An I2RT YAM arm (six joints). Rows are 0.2 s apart.
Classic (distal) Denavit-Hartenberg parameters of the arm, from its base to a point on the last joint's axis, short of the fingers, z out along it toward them. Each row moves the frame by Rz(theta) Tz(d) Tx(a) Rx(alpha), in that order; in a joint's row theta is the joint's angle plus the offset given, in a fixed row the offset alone. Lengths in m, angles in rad.
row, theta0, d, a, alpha
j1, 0, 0.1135, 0.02, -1.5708
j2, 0, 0, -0.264, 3.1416
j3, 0.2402, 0, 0.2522, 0
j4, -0.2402, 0, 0.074, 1.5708
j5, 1.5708, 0, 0, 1.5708
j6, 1.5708, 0.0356, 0, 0
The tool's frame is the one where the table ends.
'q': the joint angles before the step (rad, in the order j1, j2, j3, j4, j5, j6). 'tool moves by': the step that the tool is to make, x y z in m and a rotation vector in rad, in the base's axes. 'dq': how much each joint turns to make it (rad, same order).
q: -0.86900 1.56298 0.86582 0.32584 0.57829 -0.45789
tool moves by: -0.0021 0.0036 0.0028 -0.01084 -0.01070 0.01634
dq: 0.00081 -0.02147 -0.01593 0.01248 -0.01494 -0.00524
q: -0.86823 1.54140 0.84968 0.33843 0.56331 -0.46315
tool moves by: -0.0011 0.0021 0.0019 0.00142 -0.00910 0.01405
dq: 0.00012 -0.01358 -0.00558 -0.00481 -0.01579 0.00304
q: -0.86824 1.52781 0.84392 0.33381 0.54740 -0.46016
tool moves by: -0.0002 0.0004 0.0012 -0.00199 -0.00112 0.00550
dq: -0.00015 -0.00412 -0.00008 -0.00039 -0.00517 -0.00273
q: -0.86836 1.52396 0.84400 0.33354 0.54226 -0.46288
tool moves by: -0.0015 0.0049 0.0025 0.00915 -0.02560 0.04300
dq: 0.00168 -0.02644 -0.01412 -0.00844 -0.04749 0.01150
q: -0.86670 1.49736 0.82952 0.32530 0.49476 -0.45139
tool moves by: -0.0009 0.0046 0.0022 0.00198 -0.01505 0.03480
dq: 0.00379 -0.02239 -0.01305 -0.00196 -0.03348 0.00192
